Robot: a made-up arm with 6 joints.
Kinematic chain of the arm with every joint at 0, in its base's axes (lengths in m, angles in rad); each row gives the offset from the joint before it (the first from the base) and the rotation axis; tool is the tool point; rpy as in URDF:
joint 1: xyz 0 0 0.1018 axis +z
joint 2: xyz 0 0 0 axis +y
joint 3: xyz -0.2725 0 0.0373 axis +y
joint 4: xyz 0.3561 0 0.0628 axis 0.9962 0 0.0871
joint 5: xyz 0 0 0 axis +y
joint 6: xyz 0.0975 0 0.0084 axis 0.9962 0 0.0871
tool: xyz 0 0 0 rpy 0 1.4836 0
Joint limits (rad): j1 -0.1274..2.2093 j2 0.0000..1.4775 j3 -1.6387..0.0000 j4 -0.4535..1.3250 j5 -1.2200..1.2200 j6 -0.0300..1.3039
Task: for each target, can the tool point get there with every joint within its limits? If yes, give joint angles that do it. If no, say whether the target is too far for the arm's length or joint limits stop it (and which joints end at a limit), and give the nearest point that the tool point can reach.
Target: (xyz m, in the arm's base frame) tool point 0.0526 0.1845 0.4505
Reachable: yes | joints 1.3643 0.5445 -0.6419 0.2021 -0.7710 1.1870
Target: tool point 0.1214 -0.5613 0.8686
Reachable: no: too far | nearest point 0.0794 -0.3673 0.6036 | short by 0.331 m
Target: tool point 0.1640 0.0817 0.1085
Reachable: yes | joints 0.1154 0.6124 -0.1254 0.8723 0.9799 1.1569
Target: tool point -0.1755 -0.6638 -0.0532
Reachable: no: joint limits stop it (at a limit: joint 2, joint 3, joint 5) | nearest point -0.1164 -0.4402 0.5093 | short by 0.608 m
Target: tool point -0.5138 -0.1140 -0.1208
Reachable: no: joint limits stop it (at a limit: joint 1, joint 2, joint 4) | nearest point -0.1672 0.0762 0.0111 | short by 0.417 m
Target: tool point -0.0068 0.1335 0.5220
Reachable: yes | joints 1.4139 0.4529 -1.0088 0.6948 0.4548 0.1224
